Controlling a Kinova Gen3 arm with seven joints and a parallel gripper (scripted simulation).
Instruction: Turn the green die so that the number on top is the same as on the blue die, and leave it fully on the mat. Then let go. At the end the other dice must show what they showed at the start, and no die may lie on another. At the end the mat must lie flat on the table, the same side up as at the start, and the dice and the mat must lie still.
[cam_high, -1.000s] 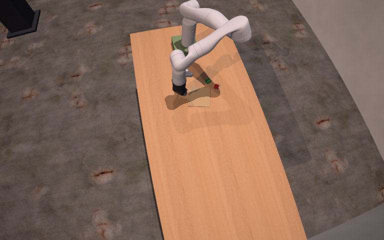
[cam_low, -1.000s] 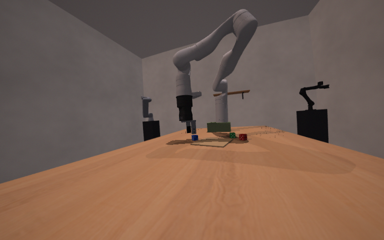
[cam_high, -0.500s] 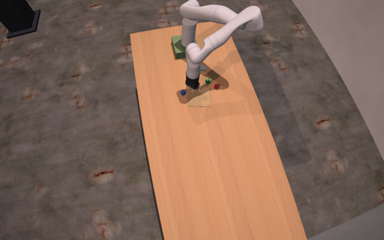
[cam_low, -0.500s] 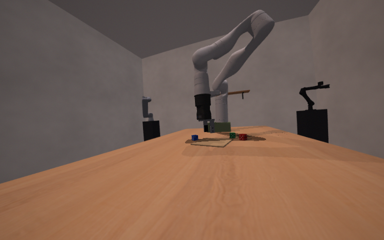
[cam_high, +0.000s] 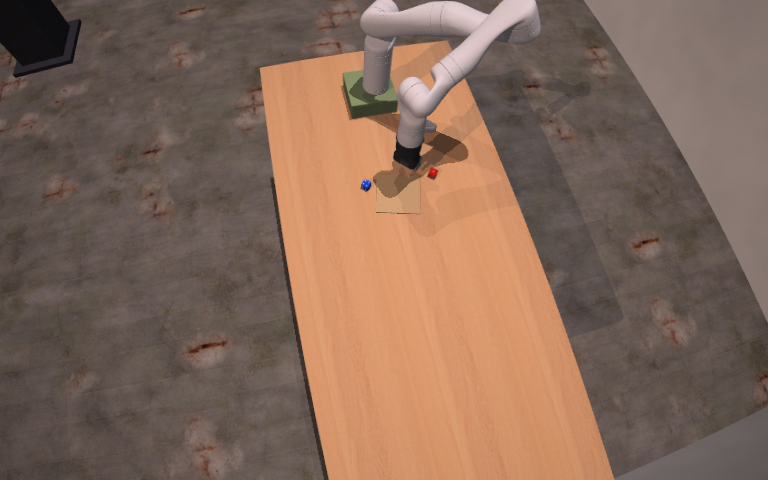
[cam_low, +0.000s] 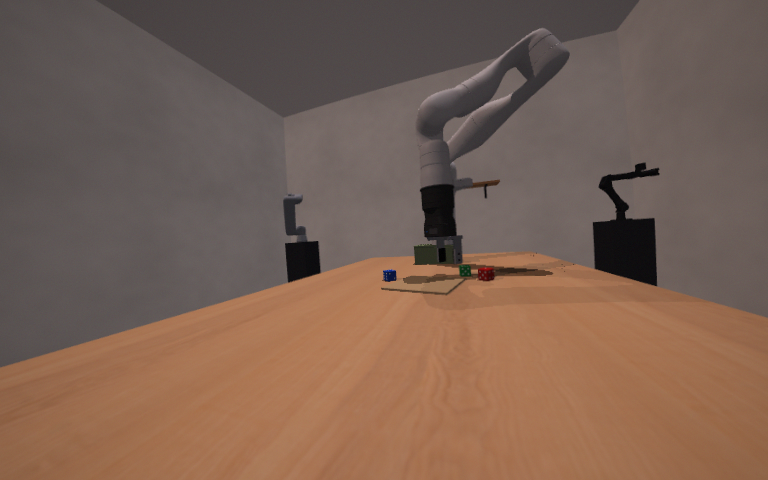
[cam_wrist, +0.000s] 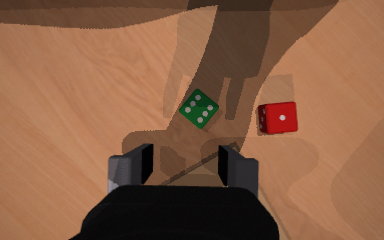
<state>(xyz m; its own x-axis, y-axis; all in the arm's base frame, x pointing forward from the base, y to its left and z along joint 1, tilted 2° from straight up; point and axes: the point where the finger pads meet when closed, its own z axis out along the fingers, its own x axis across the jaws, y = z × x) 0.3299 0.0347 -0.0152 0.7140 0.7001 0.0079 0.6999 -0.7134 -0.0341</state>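
The green die lies 20 mm behind my hand, 30 mm to the left of it and 40 mm below it. From my hand the other things lie so: red die 30 mm ahead, 80 mm to the left, 40 mm below; blue die 30 mm ahead, 150 mm to the right, 40 mm below; tan mat 80 mm ahead, 50 mm to the right, 50 mm below.
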